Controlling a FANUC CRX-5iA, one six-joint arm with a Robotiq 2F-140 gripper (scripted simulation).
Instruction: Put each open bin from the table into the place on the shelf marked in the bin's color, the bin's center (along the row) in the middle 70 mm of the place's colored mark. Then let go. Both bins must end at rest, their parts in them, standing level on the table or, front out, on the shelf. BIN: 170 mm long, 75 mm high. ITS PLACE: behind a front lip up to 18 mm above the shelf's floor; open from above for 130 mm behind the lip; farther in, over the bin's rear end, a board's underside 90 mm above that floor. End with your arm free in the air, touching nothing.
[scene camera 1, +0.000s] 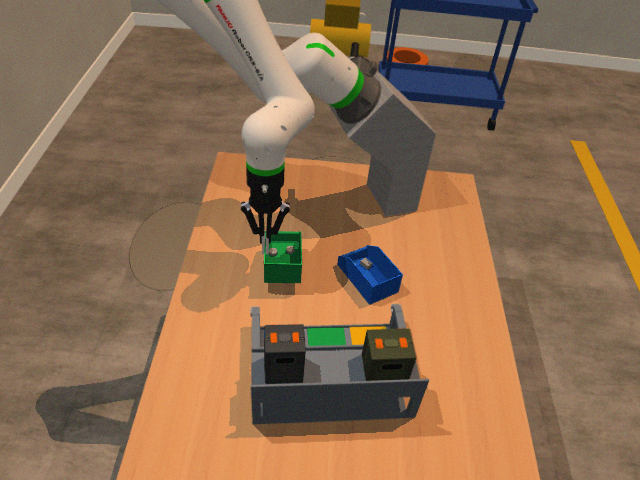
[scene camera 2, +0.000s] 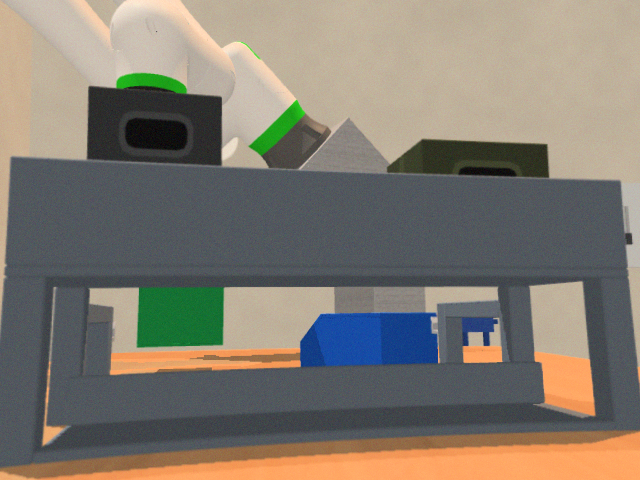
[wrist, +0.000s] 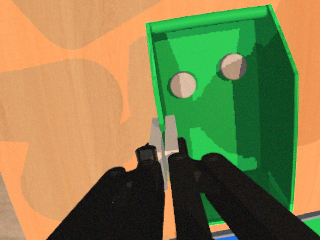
Labels:
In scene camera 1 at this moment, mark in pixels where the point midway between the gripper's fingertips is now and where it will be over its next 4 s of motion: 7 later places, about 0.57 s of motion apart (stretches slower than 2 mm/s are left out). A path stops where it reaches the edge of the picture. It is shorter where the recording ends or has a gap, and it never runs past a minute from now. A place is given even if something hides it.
My gripper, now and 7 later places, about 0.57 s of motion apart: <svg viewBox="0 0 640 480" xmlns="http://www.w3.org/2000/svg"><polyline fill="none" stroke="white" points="265,250 265,246 265,241 265,239 265,238 271,241 286,248 301,255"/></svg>

